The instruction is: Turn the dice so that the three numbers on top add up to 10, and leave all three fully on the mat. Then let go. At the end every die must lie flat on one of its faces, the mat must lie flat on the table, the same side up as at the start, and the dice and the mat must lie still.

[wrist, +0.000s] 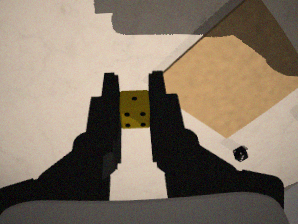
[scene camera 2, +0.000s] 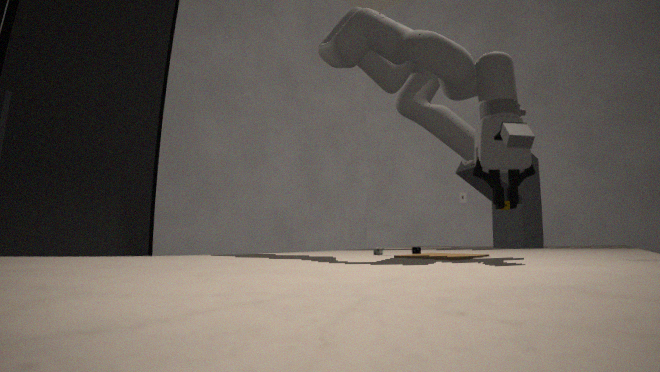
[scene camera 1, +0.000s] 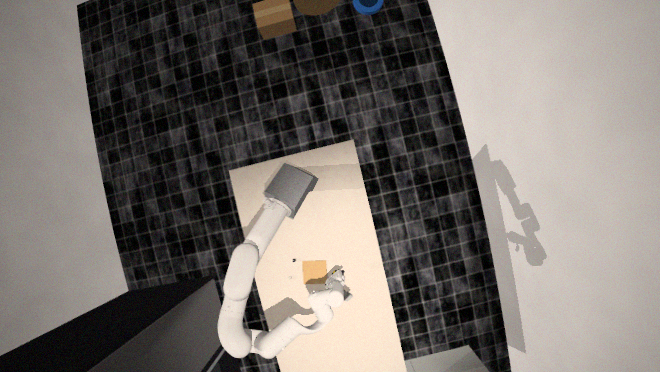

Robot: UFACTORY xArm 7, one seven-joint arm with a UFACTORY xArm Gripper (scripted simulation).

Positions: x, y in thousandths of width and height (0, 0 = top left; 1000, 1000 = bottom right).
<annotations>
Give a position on a yellow die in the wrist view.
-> At 451, 471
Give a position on a tan mat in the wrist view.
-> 784, 333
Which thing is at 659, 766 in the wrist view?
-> The gripper.
</annotations>
